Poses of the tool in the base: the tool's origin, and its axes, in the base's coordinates. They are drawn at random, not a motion.
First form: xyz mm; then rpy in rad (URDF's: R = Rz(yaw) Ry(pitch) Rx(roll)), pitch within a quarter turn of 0, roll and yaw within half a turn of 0.
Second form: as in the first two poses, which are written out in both.
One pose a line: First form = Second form
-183 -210 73 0.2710 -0.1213 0.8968 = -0.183 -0.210 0.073 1.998 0.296 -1.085
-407 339 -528 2.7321 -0.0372 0.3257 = -0.407 0.339 -0.528 1.664 2.731 -1.160
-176 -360 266 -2.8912 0.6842 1.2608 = -0.176 -0.360 0.266 -0.295 2.420 -2.265
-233 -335 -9 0.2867 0.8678 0.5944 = -0.233 -0.335 -0.009 0.235 0.902 0.226
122 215 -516 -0.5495 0.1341 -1.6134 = 0.122 0.215 -0.516 -1.318 0.564 -0.258
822 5 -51 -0.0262 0.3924 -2.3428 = 0.822 0.005 -0.051 -0.063 0.393 -2.274
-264 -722 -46 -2.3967 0.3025 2.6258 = -0.264 -0.722 -0.046 -1.139 2.349 -1.774
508 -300 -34 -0.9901 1.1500 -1.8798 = 0.508 -0.300 -0.034 -0.358 1.345 -0.849
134 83 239 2.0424 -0.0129 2.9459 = 0.134 0.083 0.239 1.585 2.042 1.382
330 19 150 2.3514 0.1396 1.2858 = 0.330 0.019 0.150 1.376 2.342 -0.422
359 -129 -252 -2.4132 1.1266 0.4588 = 0.359 -0.129 -0.252 -0.307 1.897 2.821
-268 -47 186 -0.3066 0.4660 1.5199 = -0.268 -0.047 0.186 -0.540 0.552 2.134
